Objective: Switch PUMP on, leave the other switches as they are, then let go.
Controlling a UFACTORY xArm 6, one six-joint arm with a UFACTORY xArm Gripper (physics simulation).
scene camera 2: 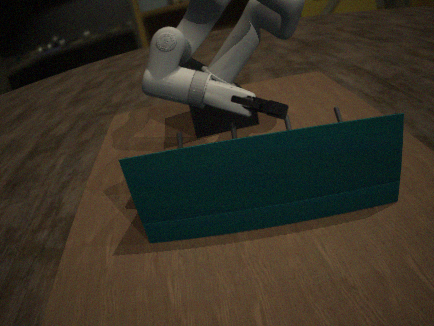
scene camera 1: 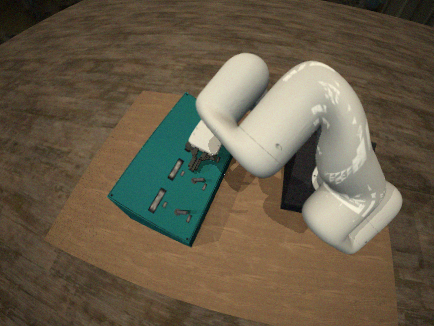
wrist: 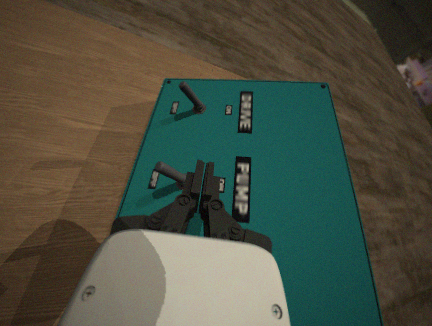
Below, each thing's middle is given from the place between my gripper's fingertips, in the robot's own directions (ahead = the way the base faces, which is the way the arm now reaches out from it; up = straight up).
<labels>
I see my gripper 7 cm to the left of the teal switch panel [scene camera 1: 158, 182], 7 cm above it and 5 cm short of it.
</labels>
